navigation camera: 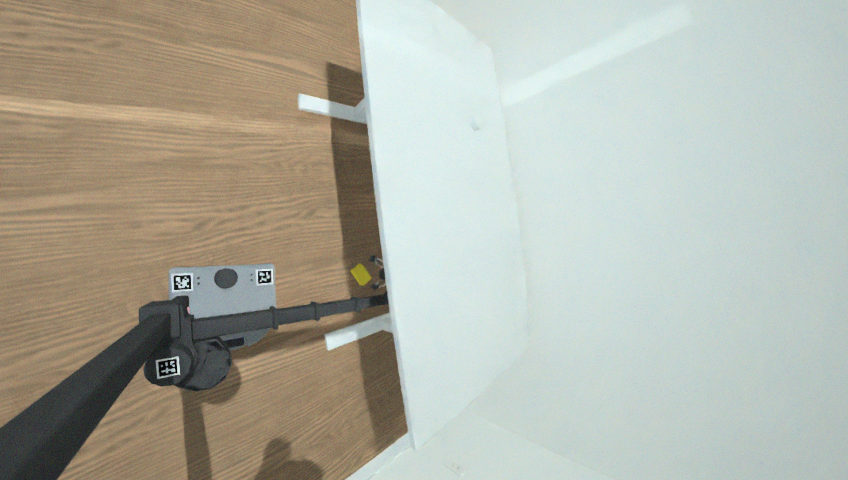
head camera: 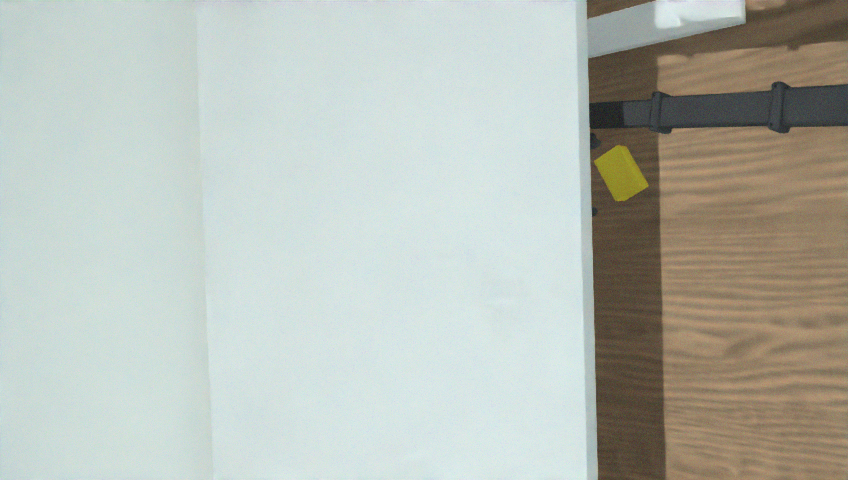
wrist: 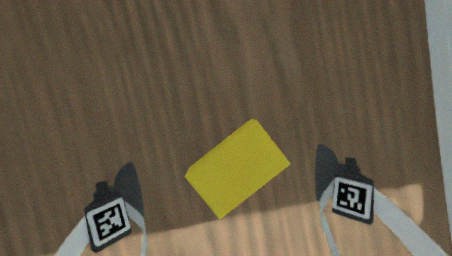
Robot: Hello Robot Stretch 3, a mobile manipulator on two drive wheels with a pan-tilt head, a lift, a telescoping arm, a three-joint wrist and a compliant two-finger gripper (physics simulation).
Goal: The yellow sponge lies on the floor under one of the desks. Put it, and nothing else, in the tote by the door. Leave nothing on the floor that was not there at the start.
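Frame: origin at the robot's base, x down, y back, z left, level; centimetres.
Seen in the pictures: gripper, fingertip midpoint: (navigation camera: pixel 372 272) (head camera: pixel 592 177); robot's base, link origin: (navigation camera: pixel 225 277).
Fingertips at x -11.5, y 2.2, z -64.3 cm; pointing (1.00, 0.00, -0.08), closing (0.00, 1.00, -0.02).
Observation:
Pixels of each thing's middle, then the offset from my fingertips to it. "*": a spot on its surface instead. Level surfaces: height alone.
- yellow sponge, body centre: (head camera: pixel 620 173) (navigation camera: pixel 361 274) dy +1.4, dx +9.2, dz +1.8 cm
- white desk top, surface height: dx -60.6 cm
- white desk foot, surface spot: (head camera: pixel 666 28) * dy +30.5, dx +8.9, dz +9.1 cm
The yellow sponge (head camera: pixel 620 173) (navigation camera: pixel 360 274) (wrist: pixel 237 168) lies flat on the floor in the shadow at the desk's front edge. In the wrist view it shows between the two fingers, turned at an angle, with a gap on each side. My gripper (wrist: pixel 227 172) (navigation camera: pixel 375 273) is open and empty. In the navigation view its fingertips are just beside the sponge, on the desk side. In the head view the desk top hides most of the gripper and dark fingertip parts show at its edge. The tote does not show.
The white desk top (head camera: pixel 392 237) (navigation camera: pixel 446 208) covers the gripper's wrist. A white desk foot (head camera: pixel 666 28) (navigation camera: pixel 357 331) (wrist: pixel 442 100) lies beside the extended arm (head camera: pixel 720 110) (navigation camera: pixel 297 313). Another desk foot (navigation camera: pixel 327 105) is farther along the desk. The robot base (navigation camera: pixel 223 300) stands on the wood floor.

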